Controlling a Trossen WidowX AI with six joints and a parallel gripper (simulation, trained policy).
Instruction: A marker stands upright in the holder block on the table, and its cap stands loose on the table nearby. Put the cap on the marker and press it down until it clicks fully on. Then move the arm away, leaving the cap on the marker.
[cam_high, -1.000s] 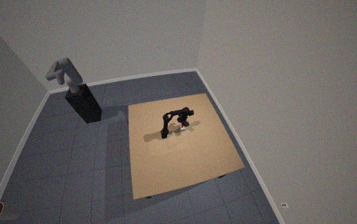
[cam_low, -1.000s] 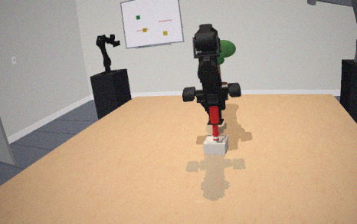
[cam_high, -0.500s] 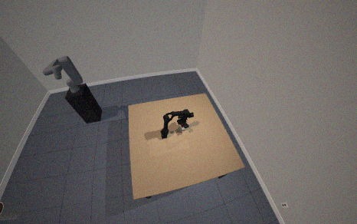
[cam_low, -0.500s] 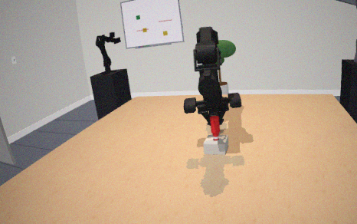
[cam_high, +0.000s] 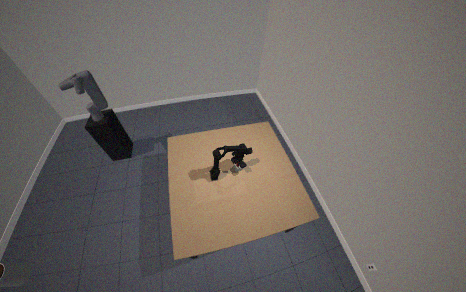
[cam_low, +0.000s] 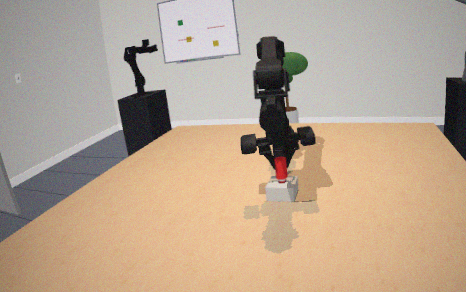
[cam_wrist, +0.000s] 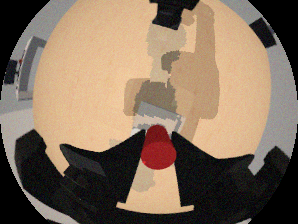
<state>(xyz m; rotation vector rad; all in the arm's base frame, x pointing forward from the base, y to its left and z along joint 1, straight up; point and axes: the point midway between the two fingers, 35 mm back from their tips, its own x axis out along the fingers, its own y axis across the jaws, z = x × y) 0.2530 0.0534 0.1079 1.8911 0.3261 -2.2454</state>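
Now: the red cap 1 cm ahead of my gripper tip. Also, from my gripper tip: red marker (1 cm ahead); white holder block (5 cm below, 1 cm ahead).
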